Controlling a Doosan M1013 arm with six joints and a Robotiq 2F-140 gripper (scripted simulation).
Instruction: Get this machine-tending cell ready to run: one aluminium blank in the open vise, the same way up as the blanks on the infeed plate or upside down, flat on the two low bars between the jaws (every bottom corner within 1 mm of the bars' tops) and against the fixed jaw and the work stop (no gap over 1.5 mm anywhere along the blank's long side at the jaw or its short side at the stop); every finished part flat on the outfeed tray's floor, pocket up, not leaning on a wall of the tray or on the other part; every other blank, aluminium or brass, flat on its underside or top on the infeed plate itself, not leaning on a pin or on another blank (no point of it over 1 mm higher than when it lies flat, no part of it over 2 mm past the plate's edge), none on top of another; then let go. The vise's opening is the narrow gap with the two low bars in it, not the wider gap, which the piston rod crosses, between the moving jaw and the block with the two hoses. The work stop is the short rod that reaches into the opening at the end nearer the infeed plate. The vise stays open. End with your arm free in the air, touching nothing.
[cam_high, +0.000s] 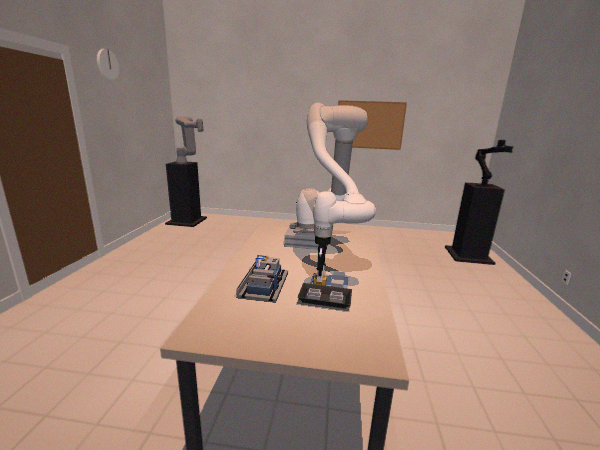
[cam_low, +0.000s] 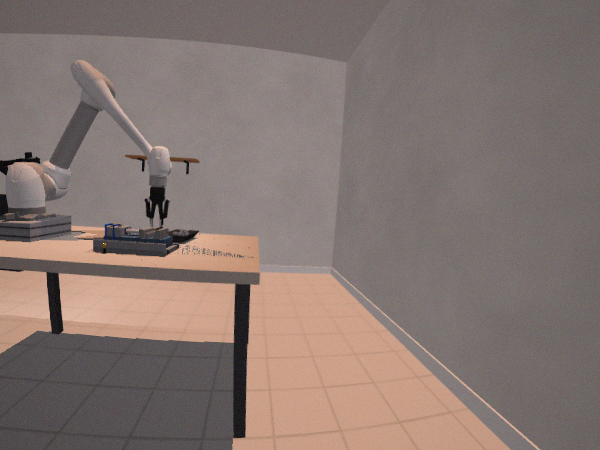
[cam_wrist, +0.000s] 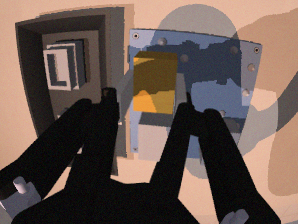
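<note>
Now: hand 7 cm above the vise plate, 5 cm past it and 4 cm to the right of it. The rest, counted from my hand: piston rod 28 cm to the right, 2 cm ahead; then brass blank 4 cm below; then grey aluminium blank 9 cm to the left, 9 cm behind, 5 cm below.
</note>
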